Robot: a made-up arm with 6 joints.
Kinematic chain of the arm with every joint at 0, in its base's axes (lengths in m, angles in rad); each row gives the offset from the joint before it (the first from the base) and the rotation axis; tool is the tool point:
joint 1: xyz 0 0 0.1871 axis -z
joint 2: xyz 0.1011 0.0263 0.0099 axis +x
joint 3: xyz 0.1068 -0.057 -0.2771 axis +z
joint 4: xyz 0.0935 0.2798 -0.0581 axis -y
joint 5: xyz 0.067 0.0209 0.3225 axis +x
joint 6: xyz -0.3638 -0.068 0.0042 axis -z
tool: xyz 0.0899 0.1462 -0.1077
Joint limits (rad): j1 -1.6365..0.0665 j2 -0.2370..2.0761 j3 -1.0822..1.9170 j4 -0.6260..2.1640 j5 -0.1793..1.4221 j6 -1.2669..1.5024
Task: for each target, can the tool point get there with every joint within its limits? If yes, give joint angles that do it. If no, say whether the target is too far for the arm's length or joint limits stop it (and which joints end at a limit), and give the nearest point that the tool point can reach.
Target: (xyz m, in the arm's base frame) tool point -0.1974 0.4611 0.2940
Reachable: yes | joints -1.4044 0.7866 -0.8127 -0.0241 0.1395 0.2923
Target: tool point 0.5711 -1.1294 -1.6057
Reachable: no: too far | nearest point 0.2078 -0.4110 -0.5765 | short by 1.307 m
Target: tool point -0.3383 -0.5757 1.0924
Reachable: no: joint limits stop it (at a limit: joint 1, joint 2, joint 5, joint 6) | nearest point -0.3658 -0.2459 0.7615 | short by 0.468 m
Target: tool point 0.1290 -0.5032 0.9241
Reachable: no: joint limits stop it (at a limit: joint 1, joint 2, joint 5, joint 6) | nearest point 0.1691 -0.1821 0.6623 | short by 0.416 m
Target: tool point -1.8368 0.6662 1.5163
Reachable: no: too far | nearest point -0.7899 0.4260 0.7463 | short by 1.322 m
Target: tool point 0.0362 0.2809 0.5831
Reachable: yes | joints -0.7133 1.6744 -0.4344 0.6016 0.8232 0.5202
